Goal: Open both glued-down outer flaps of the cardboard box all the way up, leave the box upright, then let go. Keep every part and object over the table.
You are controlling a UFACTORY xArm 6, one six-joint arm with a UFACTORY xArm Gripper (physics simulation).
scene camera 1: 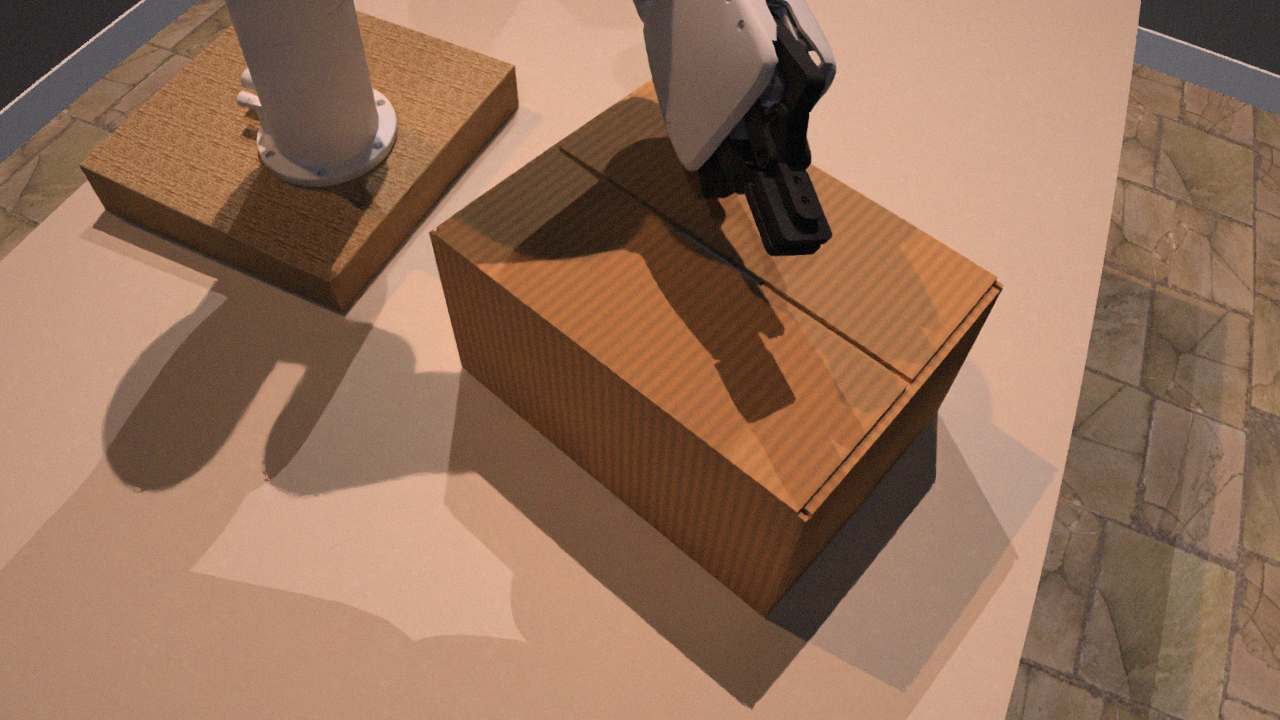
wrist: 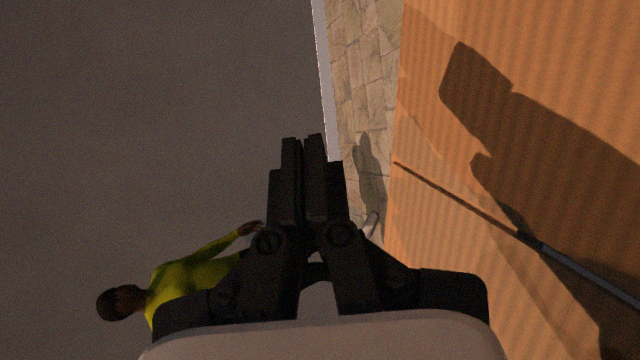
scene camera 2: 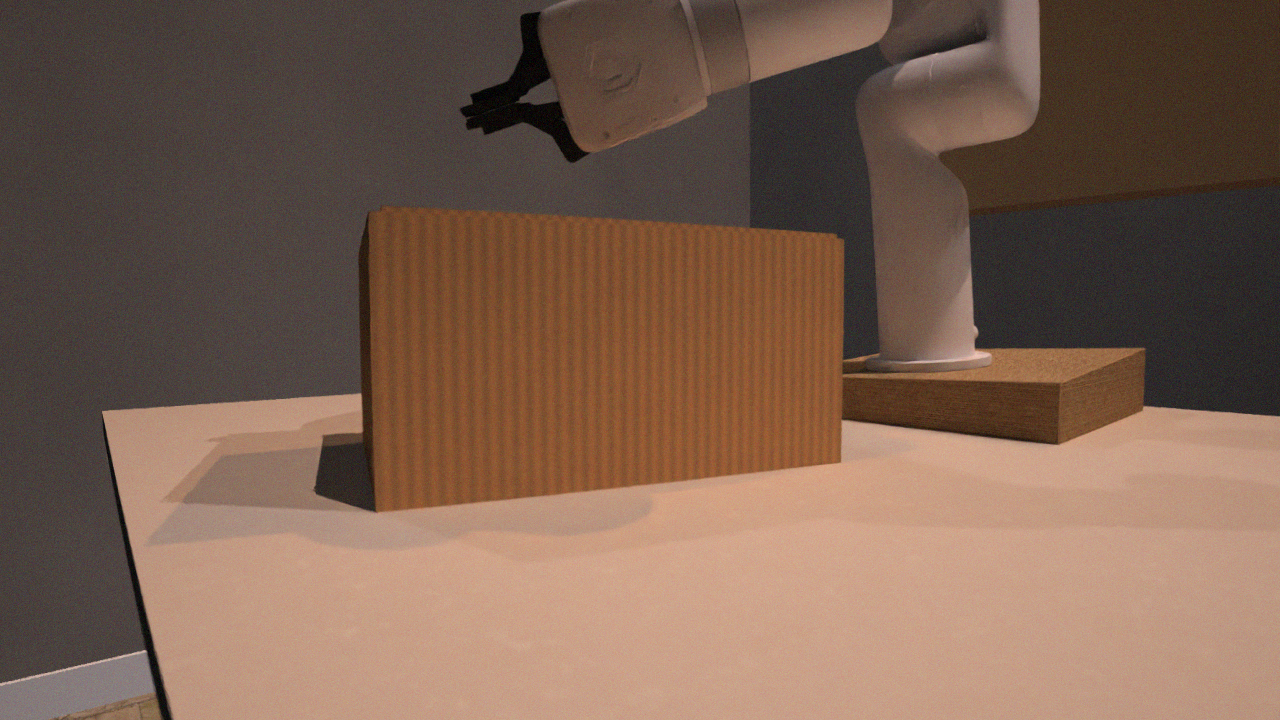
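Where they show: gripper, fingertip midpoint: (scene camera 1: 801,247) (wrist: 308,156) (scene camera 2: 468,118); arm's base at its link origin: (scene camera 1: 328,135) (scene camera 2: 927,365).
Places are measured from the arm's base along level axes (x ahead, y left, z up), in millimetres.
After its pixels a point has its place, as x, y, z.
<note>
The cardboard box (scene camera 1: 617,429) @(369, -202, 44) (scene camera 2: 608,358) @(448, 3, 25) stands upright on the table. Its near outer flap (scene camera 1: 554,277) @(305, -151, 105) (wrist: 560,55) @(395, -181, 105) and far outer flap (scene camera 1: 904,277) @(506, -64, 105) (wrist: 425,220) @(492, -99, 105) lie down flat or nearly flat over the top. A narrow dark seam runs between them, a little wider near the middle. My gripper (scene camera 1: 794,240) @(448, -153, 197) (scene camera 2: 467,118) @(448, -153, 197) (wrist: 308,156) @(448, -153, 197) is shut and empty. It hangs above the box top, clear of the flaps, tilted, with its shadow on the near flap. In scene camera 2 the flap tops are seen edge-on. The inside of the box is hidden.
The arm's base stands on a wooden block (scene camera 1: 161,134) @(-148, -60, 7) (scene camera 2: 966,411) @(106, 81, -31) behind and left of the box in scene camera 1. The table (scene camera 1: 358,582) @(231, -332, -51) (scene camera 2: 716,617) @(537, 158, -51) ends to the right of the box there. A person in yellow (wrist: 175,280) shows in the wrist view.
</note>
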